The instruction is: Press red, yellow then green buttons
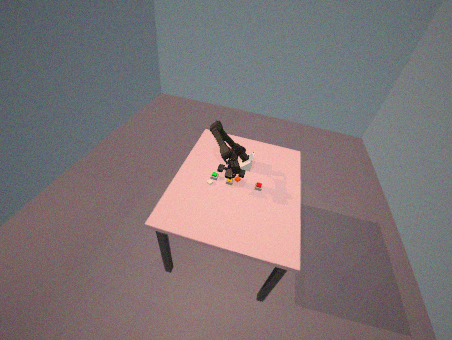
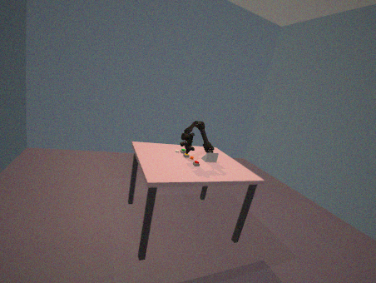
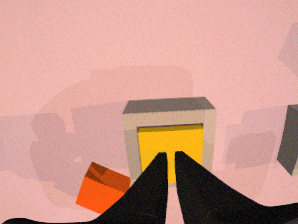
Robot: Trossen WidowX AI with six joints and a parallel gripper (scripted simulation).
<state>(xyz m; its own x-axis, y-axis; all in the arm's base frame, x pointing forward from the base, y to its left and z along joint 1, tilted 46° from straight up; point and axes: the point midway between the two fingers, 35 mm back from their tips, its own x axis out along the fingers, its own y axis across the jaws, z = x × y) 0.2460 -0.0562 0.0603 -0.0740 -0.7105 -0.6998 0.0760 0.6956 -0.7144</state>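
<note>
Now: gripper tip 10 mm above the yellow button. The rest, counted from my gripper tip: white block: 130 mm to the right, 50 mm ahead, 20 mm below; green button: 120 mm to the right, 20 mm behind; orange block: 50 mm to the left, 40 mm behind, 20 mm below.
</note>
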